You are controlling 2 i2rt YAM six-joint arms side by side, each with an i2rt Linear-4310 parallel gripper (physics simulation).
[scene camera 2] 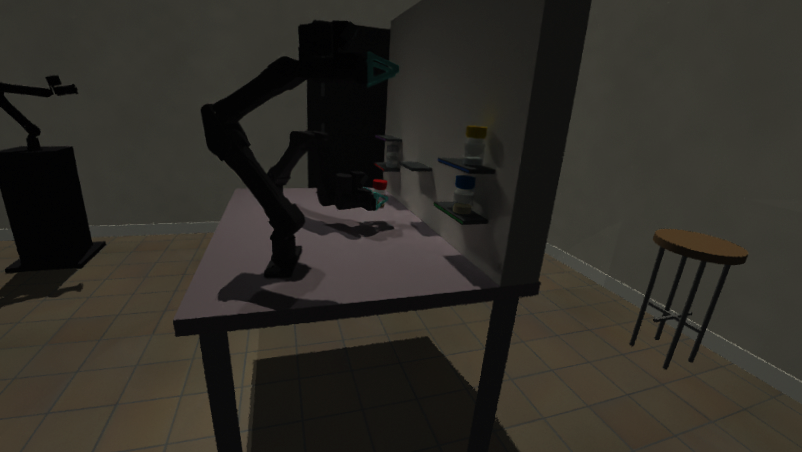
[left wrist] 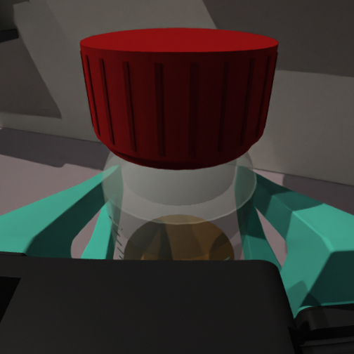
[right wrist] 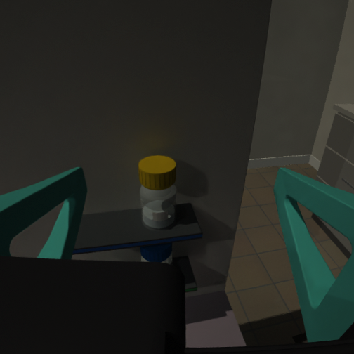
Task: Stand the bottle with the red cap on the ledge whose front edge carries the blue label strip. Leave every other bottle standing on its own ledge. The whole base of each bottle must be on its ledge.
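Places are measured from the left arm's base along level axes (x back, y left, z down), in metres.
Pixels of known places: left gripper, fingertip midpoint: (scene camera 2: 383, 196); right gripper, fingertip midpoint: (scene camera 2: 397, 71); right arm's base, link origin: (scene camera 2: 284, 261).
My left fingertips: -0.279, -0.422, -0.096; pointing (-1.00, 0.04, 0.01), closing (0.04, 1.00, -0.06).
Behind a point stands the place of what it marks, as x, y, z.
The bottle with the red cap (scene camera 2: 380, 184) @[-0.241, -0.451, -0.153] (left wrist: 179, 100) is upright between the fingers of my left gripper (scene camera 2: 380, 199) @[-0.279, -0.423, -0.096] (left wrist: 178, 176), which is shut on its clear body above the table. The ledge with the blue label strip (scene camera 2: 456, 164) @[-0.200, -0.861, -0.295] (right wrist: 110, 230) is on the wall panel. A yellow-capped bottle (scene camera 2: 475, 145) @[-0.215, -0.908, -0.353] (right wrist: 158, 192) stands on it, towards its right end in the right wrist view. My right gripper (scene camera 2: 383, 69) @[-0.027, -0.793, -0.521] (right wrist: 180, 177) is open and empty, higher than this ledge and in front of the panel.
Below, a blue-capped bottle (scene camera 2: 464, 194) @[-0.208, -0.895, -0.217] (right wrist: 156, 251) stands on the green-strip ledge (scene camera 2: 474, 217) @[-0.228, -0.925, -0.156] (right wrist: 188, 275). Farther back, a bottle (scene camera 2: 392, 152) @[-0.497, -0.181, -0.232] stands on the red-strip ledge (scene camera 2: 381, 166) @[-0.494, -0.103, -0.153], under another ledge (scene camera 2: 387, 137) @[-0.504, -0.126, -0.296]. A grey ledge (scene camera 2: 416, 166) @[-0.361, -0.513, -0.226] is beside them. The table (scene camera 2: 359, 275) @[0.069, -0.803, 0.000] lies below.
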